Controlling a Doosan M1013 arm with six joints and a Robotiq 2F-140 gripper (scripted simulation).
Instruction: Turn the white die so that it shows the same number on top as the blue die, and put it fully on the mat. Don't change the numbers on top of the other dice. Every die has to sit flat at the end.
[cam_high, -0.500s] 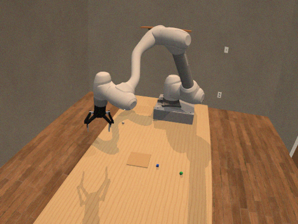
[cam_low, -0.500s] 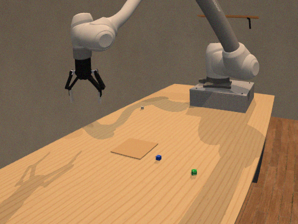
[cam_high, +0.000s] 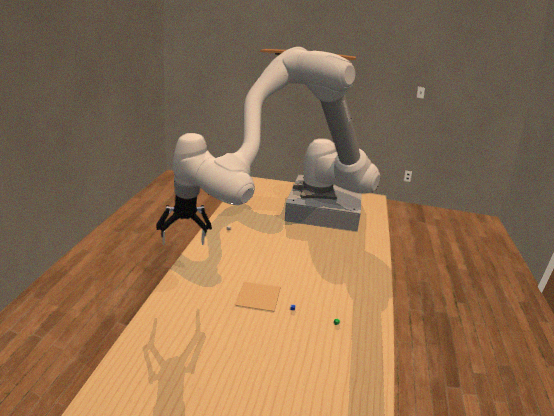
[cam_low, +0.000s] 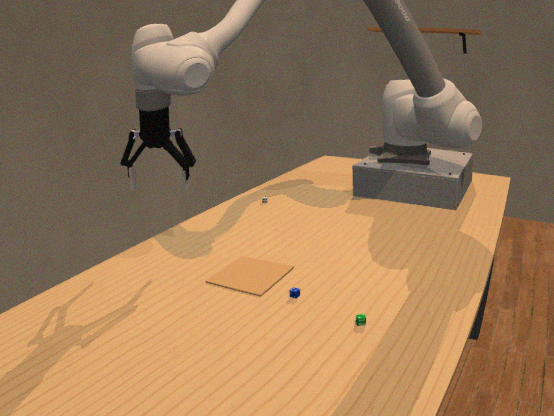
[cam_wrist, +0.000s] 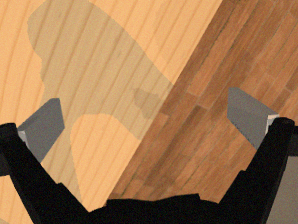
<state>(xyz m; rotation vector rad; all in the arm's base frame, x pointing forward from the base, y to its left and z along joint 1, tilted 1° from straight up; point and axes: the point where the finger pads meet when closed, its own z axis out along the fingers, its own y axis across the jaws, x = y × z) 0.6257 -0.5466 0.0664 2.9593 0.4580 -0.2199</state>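
The white die lies 37 cm behind my hand, 15 cm below it and 12 cm to the left of it. Also, from my hand: tan mat (29 cm to the left, 16 cm below, 10 cm ahead); green die (56 cm to the left, 23 cm ahead, 15 cm below); blue die (41 cm to the left, 16 cm ahead, 15 cm below).
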